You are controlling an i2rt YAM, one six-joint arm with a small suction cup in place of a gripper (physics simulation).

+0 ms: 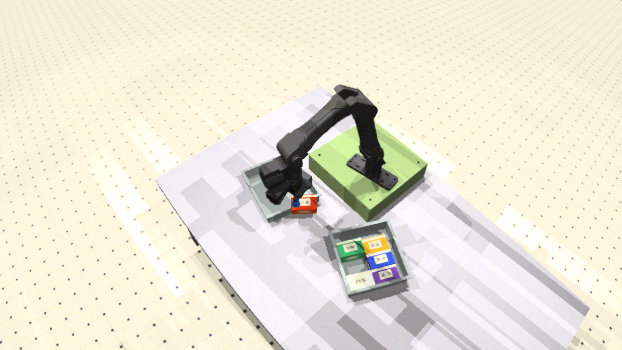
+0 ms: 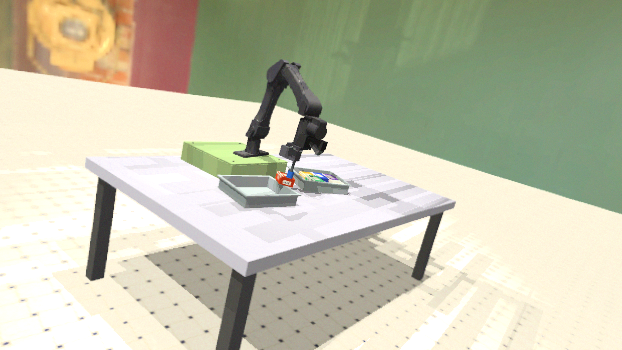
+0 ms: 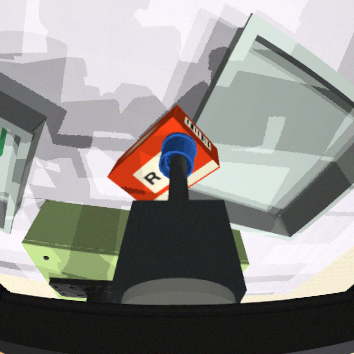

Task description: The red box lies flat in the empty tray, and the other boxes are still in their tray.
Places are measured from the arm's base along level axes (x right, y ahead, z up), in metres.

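Pixels of known places: hand, tool point: (image 1: pixel 295 204) (image 2: pixel 289 178) (image 3: pixel 177 146); arm's base, link origin: (image 1: pixel 372 172) (image 2: pixel 251 154) (image 3: pixel 106 287).
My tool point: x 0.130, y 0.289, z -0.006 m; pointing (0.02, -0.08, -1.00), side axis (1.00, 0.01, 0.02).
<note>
Ahead of a thing's pixels: the offset from my tool point to its top centre. Level surfaces: height alone.
The red box {dx -0.014, dy -0.026, dz +0.008 m} (image 1: pixel 311 206) (image 2: pixel 283 180) (image 3: pixel 145 157) is tilted at the rim of its destination tray {dx +0.125, dy -0.054, dz -0.030 m} (image 1: pixel 255 196) (image 2: pixel 270 201) (image 3: pixel 320 210), on the side toward the other tray. Most of that tray's floor shows bare. My suction cup (image 1: pixel 296 202) (image 2: pixel 290 174) (image 3: pixel 178 150) is at the box's labelled upper face with no clear gap, and its suction is off. The box's underside and what bears it are hidden. The other tray {dx -0.312, dy -0.014, dz -0.030 m} (image 1: pixel 370 230) (image 2: pixel 325 189) (image 3: pixel 20 107) holds green {dx -0.243, dy +0.005, dz -0.030 m} (image 1: pixel 350 248), orange {dx -0.302, dy -0.063, dz -0.041 m} (image 1: pixel 377 244), blue {dx -0.350, dy -0.027, dz -0.039 m} (image 1: pixel 382 259), purple {dx -0.396, dy +0.011, dz -0.040 m} (image 1: pixel 386 275) and white {dx -0.343, dy +0.082, dz -0.039 m} (image 1: pixel 360 281) boxes.
The arm stands on a green base block (image 1: pixel 330 175) (image 2: pixel 200 156) (image 3: pixel 75 225) beside both trays. The trays stand apart on the pale table {dz -0.080 m} (image 1: pixel 210 200) (image 2: pixel 165 180). The table's edge runs beyond the destination tray.
</note>
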